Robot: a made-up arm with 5 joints. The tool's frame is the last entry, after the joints. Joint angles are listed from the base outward. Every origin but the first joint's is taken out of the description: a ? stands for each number. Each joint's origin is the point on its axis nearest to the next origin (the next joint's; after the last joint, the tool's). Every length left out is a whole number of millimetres.
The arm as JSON. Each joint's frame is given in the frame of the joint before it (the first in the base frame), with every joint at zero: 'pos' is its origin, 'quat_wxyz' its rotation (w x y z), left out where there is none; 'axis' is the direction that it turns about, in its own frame. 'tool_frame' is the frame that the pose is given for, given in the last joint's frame.
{
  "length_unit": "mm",
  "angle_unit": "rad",
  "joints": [
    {
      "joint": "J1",
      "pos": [
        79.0,
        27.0,
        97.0
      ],
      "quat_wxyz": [
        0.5,
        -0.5,
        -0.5,
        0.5
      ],
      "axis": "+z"
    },
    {
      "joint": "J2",
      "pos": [
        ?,
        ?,
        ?
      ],
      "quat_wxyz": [
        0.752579,
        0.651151,
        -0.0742,
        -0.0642
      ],
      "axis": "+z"
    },
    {
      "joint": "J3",
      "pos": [
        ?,
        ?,
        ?
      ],
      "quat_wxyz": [
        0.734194,
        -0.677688,
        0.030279,
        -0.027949
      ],
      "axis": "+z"
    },
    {
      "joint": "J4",
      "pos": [
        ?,
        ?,
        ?
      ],
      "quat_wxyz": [
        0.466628,
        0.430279,
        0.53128,
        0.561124
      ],
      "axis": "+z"
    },
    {
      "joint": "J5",
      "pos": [
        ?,
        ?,
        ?
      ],
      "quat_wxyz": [
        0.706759,
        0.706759,
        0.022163,
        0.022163
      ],
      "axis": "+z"
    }
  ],
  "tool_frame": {
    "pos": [
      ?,
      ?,
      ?
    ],
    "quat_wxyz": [
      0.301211,
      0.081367,
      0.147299,
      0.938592
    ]
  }
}
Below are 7 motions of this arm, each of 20 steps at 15 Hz.
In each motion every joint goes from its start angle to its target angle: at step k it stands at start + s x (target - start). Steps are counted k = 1, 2, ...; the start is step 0. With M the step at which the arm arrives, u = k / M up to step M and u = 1 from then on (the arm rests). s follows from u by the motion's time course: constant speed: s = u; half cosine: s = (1 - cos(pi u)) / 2; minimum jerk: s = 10 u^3 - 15 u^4 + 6 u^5.
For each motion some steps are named. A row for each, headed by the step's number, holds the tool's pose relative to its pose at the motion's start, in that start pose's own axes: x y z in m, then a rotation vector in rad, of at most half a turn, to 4 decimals.
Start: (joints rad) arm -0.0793 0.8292 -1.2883 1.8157 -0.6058
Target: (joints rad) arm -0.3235 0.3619 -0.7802 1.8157 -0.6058
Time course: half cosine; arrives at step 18
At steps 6, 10, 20:
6: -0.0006 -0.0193 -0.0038 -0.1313 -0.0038 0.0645
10: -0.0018 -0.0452 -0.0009 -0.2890 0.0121 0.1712
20: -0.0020 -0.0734 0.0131 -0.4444 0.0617 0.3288

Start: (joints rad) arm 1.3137 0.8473 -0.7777 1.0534 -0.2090
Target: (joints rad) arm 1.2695 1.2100 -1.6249 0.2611 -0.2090
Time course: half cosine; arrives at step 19
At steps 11, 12, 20:
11: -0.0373 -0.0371 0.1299 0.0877 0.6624 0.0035
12: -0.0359 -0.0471 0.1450 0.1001 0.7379 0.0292
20: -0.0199 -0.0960 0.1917 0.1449 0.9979 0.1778

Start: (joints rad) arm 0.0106 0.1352 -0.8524 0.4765 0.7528
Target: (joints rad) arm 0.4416 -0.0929 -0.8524 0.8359 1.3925
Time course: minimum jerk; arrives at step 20
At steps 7, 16, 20:
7: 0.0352 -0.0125 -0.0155 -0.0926 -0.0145 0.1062
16: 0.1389 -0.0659 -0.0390 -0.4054 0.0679 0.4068
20: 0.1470 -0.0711 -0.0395 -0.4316 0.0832 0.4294

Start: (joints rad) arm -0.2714 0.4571 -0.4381 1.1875 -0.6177
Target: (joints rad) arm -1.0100 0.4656 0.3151 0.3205 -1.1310
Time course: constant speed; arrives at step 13
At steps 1, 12, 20:
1: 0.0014 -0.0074 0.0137 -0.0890 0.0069 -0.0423
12: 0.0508 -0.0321 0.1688 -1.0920 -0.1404 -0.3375
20: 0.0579 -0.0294 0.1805 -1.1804 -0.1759 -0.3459

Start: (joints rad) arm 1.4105 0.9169 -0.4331 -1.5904 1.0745
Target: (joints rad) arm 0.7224 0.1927 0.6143 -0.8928 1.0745
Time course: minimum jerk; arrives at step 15
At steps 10, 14, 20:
10: 0.0869 0.0289 -0.0070 -0.1144 -0.5763 -0.5354
14: 0.1048 -0.0112 0.0038 -0.2917 -0.7637 -0.6354
20: 0.1050 -0.0118 0.0040 -0.2943 -0.7662 -0.6364

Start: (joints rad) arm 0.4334 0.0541 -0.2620 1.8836 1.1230
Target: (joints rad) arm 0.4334 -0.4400 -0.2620 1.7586 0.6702
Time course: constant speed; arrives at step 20
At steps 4, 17, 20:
4: -0.0043 0.0203 -0.0036 0.0501 0.0088 -0.0072
17: -0.0306 0.0806 -0.0049 0.1881 0.0722 -0.0322
20: -0.0389 0.0928 -0.0031 0.2134 0.0932 -0.0377

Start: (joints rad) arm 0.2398 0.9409 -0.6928 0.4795 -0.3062
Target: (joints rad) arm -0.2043 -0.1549 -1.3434 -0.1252 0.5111
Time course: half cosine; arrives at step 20
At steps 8, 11, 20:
8: 0.0191 -0.0659 0.1076 -0.4094 0.5279 0.5951
11: 0.0695 -0.0725 0.1822 -0.6779 0.9426 0.9497
20: 0.1836 0.0018 0.2611 -1.1892 1.7976 1.4226

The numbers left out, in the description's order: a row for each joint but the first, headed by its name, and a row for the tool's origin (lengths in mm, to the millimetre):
J2: -83.0 152.0 0.0
J3: 7.0 -134.0 0.0
J4: -104.0 41.0 0.0
J5: 19.0 173.0 0.0
tool: 47.0 2.0 0.0

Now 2 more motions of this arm.
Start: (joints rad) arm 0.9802 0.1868 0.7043 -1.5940 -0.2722
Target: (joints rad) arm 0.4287 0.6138 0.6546 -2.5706 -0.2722
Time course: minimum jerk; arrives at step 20
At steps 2, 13, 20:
2: 0.0002 -0.0027 0.0020 -0.0119 0.0042 0.0011
13: 0.0274 -0.1125 0.2520 -1.1003 0.3179 -0.0897
20: 0.0332 -0.0870 0.3313 -1.4384 0.3985 -0.1997

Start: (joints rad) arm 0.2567 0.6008 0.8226 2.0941 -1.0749
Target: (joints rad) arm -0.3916 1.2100 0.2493 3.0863 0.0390
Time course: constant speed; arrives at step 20
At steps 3, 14, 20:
3: -0.0010 0.0096 -0.0104 0.0371 0.1390 0.0274
14: 0.0185 0.0299 -0.0795 0.2285 0.3771 0.1038
20: 0.0421 0.0142 -0.1342 0.2785 0.3512 0.1963

